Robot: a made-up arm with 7 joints. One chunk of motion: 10 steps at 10 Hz.
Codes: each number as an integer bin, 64 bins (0 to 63) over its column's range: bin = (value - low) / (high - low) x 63, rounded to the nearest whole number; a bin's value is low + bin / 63 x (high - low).
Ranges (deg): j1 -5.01..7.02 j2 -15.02..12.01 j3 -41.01..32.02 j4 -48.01..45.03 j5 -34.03..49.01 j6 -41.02..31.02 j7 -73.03..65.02
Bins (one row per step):
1: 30 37 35 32 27 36 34
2: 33 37 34 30 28 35 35
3: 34 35 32 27 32 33 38
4: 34 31 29 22 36 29 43
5: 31 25 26 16 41 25 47
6: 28 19 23 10 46 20 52
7: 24 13 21 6 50 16 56
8: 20 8 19 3 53 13 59
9: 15 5 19 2 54 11 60
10: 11 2 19 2 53 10 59
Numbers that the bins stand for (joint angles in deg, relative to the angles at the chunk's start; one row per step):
1: 0.72 0.85 -0.44 -0.75 1.56 0.15 1.47
2: 1.29 0.85 -1.60 -3.71 2.88 -1.00 3.66
3: 1.48 0.00 -3.92 -8.14 8.15 -3.28 10.24
4: 1.48 -1.72 -7.39 -15.52 13.42 -7.86 21.19
5: 0.91 -4.29 -10.87 -24.38 20.01 -12.43 29.96
6: 0.34 -6.87 -14.35 -33.24 26.60 -18.15 40.92
7: -0.43 -9.44 -16.67 -39.15 31.87 -22.72 49.68
8: -1.19 -11.59 -18.99 -43.58 35.83 -26.15 56.25
9: -2.15 -12.87 -18.99 -45.06 37.15 -28.44 58.45
10: -2.91 -14.16 -18.99 -45.06 35.83 -29.59 56.25

